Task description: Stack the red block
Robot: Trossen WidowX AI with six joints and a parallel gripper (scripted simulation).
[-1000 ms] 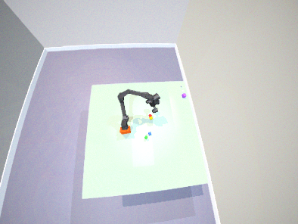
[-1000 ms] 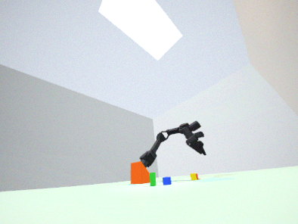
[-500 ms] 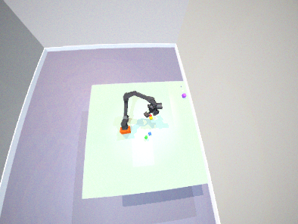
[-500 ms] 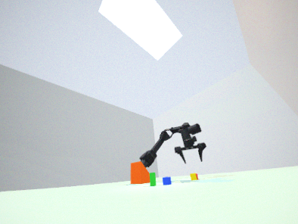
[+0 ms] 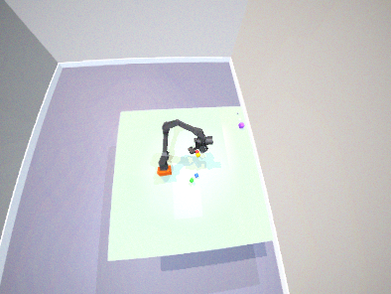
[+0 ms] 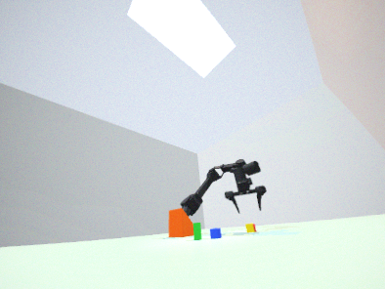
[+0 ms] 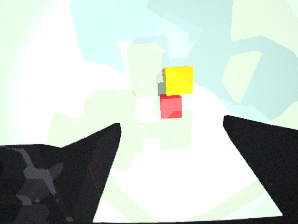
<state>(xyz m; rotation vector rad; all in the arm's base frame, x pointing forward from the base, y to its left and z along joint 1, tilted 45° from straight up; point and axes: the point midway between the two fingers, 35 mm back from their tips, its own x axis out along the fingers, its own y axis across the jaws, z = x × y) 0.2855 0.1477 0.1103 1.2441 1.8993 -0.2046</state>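
Now: gripper tip 60 mm above the red block and 10 mm past it. Round my gripper tip: yellow block (60 mm below, 30 mm to the right); then blue block (220 mm to the right, 60 mm below, 10 mm behind).
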